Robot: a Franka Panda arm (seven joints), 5 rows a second.
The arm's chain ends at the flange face. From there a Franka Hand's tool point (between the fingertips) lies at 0.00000 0.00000 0.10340 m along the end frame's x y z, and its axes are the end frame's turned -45 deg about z.
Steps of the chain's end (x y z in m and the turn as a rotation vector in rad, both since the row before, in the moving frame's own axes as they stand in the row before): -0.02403, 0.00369, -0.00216, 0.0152, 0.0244, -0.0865; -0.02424, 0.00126, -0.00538, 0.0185, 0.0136, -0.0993; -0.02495, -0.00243, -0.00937, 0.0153, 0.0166, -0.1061
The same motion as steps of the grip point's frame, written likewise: -0.01668, -0.01384, -0.00220, -0.0065, 0.0280, -0.0865; -0.01571, -0.01672, -0.00541, 0.0035, 0.0227, -0.0993; -0.01359, -0.01939, -0.00940, -0.0009, 0.0226, -0.1061
